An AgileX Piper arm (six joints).
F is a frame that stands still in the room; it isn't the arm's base.
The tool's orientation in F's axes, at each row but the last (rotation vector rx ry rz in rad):
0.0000, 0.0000, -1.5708
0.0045, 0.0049, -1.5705
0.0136, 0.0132, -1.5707
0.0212, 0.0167, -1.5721
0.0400, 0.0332, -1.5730
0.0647, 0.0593, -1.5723
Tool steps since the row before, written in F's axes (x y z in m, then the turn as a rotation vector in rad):
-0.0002, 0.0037, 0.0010, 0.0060, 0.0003, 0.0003
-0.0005, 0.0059, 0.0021, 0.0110, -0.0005, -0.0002
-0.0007, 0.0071, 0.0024, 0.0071, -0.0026, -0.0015
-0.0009, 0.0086, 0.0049, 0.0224, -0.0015, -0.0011
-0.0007, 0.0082, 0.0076, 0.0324, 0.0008, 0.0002
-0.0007, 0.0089, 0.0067, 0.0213, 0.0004, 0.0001
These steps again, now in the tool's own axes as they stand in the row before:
-0.0037, -0.0002, 0.0010, -0.0003, 0.0060, 0.0003
-0.0059, -0.0005, 0.0021, 0.0005, 0.0110, -0.0002
-0.0071, -0.0007, 0.0023, 0.0026, 0.0071, -0.0015
-0.0087, -0.0009, 0.0047, 0.0015, 0.0224, -0.0011
-0.0085, -0.0007, 0.0072, -0.0009, 0.0324, 0.0000
-0.0094, -0.0007, 0.0060, -0.0005, 0.0213, 0.0000

